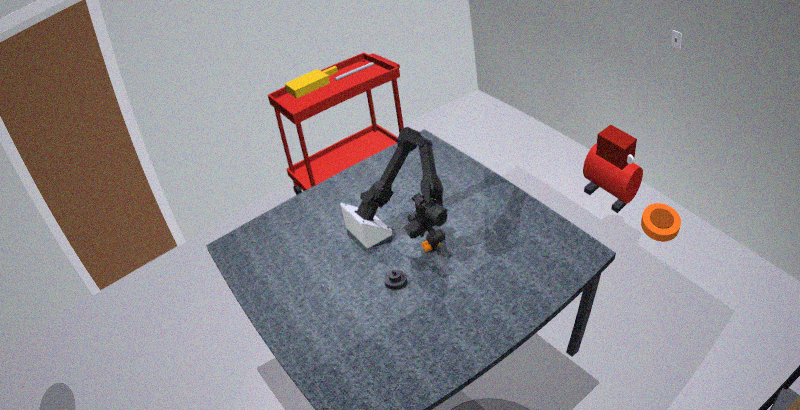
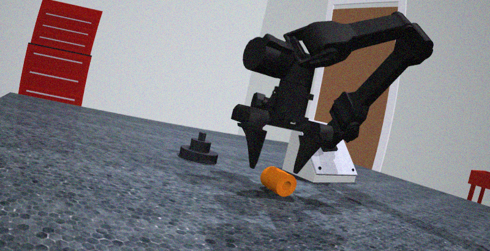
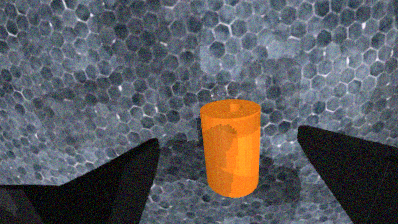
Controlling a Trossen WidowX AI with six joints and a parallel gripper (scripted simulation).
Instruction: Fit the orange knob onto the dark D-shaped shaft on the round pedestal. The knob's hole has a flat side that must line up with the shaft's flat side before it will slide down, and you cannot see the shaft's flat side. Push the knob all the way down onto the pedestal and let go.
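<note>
My gripper tip is 20 mm to the right of the orange knob and 10 mm above it. Also, from my gripper tip: pedestal (30 mm ahead, 200 mm to the right).
</note>
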